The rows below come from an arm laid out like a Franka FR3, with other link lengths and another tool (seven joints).
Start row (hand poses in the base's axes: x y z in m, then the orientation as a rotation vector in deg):
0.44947 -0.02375 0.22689 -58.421 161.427 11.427
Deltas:
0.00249 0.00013 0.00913 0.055 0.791 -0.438
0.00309 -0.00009 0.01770 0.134 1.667 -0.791
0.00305 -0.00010 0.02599 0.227 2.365 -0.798
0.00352 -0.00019 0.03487 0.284 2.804 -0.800
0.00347 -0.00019 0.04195 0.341 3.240 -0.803
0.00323 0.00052 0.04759 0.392 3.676 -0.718
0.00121 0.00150 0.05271 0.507 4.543 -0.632
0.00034 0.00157 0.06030 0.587 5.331 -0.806
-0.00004 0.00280 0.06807 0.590 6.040 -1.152
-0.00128 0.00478 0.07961 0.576 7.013 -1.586
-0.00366 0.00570 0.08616 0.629 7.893 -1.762
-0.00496 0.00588 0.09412 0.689 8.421 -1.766
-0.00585 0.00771 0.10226 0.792 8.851 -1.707
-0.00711 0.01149 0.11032 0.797 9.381 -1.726
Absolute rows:
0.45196 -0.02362 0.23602 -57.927 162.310 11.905
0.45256 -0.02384 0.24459 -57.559 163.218 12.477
0.45252 -0.02385 0.25288 -57.653 163.807 13.008
0.45299 -0.02394 0.26176 -57.714 164.175 13.342
0.45294 -0.02394 0.26884 -57.774 164.541 13.676
0.45270 -0.02323 0.27448 -57.962 164.869 14.011
0.45068 -0.02225 0.27960 -58.212 165.552 14.693
0.44981 -0.02218 0.28719 -58.074 166.296 15.253
0.44943 -0.02095 0.29496 -57.683 167.078 15.641
0.44819 -0.01897 0.30650 -57.201 168.138 16.156
0.44581 -0.01805 0.31305 -57.067 168.970 16.744
0.44451 -0.01787 0.32101 -57.130 169.412 17.151
0.44362 -0.01604 0.32915 -57.262 169.720 17.569
0.44236 -0.01226 0.33721 57.013 -169.299 -17.806

